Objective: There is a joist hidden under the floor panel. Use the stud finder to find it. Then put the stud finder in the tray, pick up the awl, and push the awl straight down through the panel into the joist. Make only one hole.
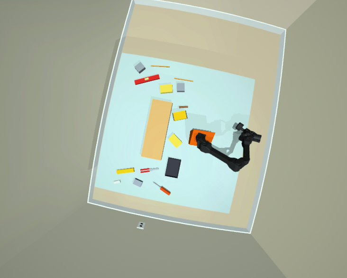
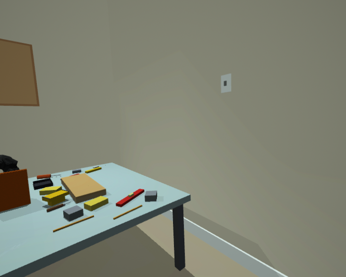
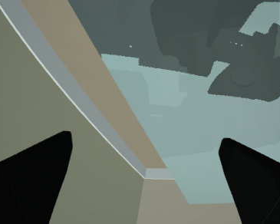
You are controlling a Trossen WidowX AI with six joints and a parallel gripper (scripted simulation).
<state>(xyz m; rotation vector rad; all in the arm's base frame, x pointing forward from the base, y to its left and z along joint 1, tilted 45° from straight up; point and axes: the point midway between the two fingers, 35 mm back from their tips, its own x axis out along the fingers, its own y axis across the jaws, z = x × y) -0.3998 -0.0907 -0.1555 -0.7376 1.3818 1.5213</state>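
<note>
Now: gripper tip 620 mm short of the yellow stud finder, 60 mm to the right of it and 40 mm above it. The rest, counted from my gripper tip: awl: 620 mm ahead, 50 mm below, 30 mm to the right; then red level: 980 mm ahead, 190 mm to the right, 40 mm below; then dark tray: 530 mm ahead, 520 mm to the left, 40 mm below.
</note>
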